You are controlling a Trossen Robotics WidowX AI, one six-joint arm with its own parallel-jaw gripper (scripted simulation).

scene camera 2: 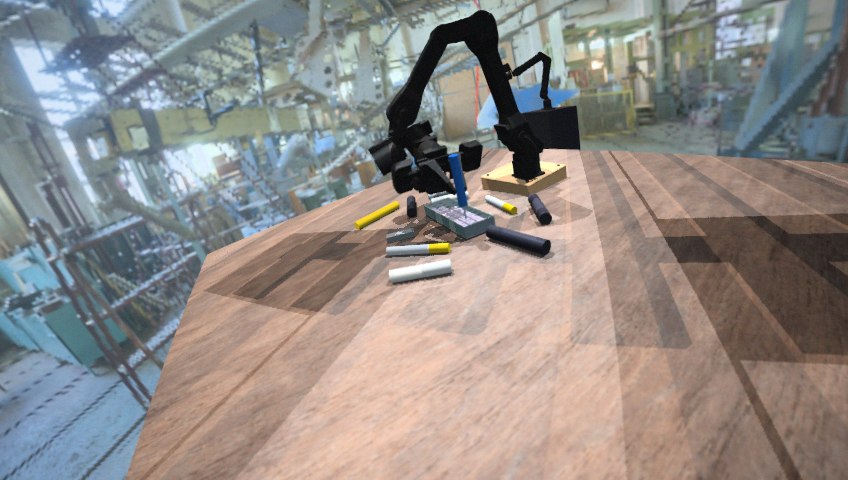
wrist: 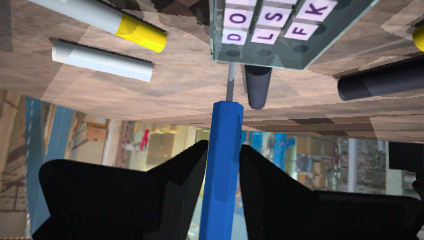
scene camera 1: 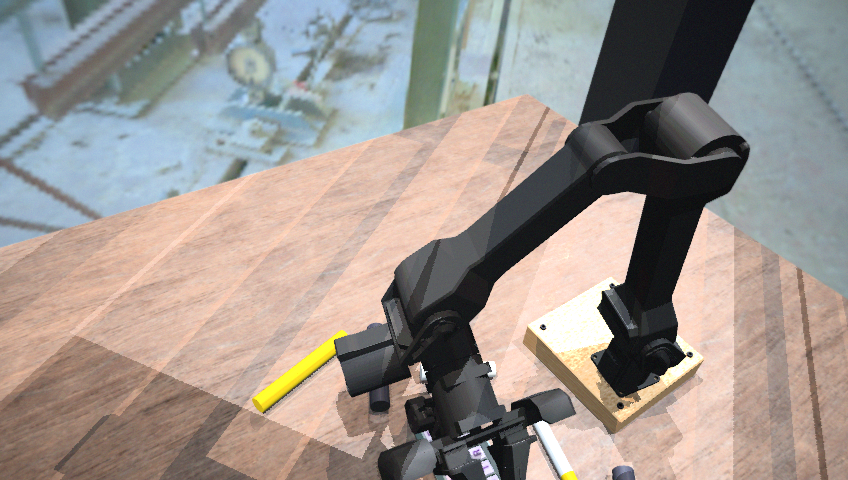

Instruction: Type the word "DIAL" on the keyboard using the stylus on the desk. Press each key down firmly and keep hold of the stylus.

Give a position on a yellow stick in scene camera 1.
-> At 266,398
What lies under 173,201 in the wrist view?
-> My gripper.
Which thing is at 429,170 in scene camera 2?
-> My gripper.
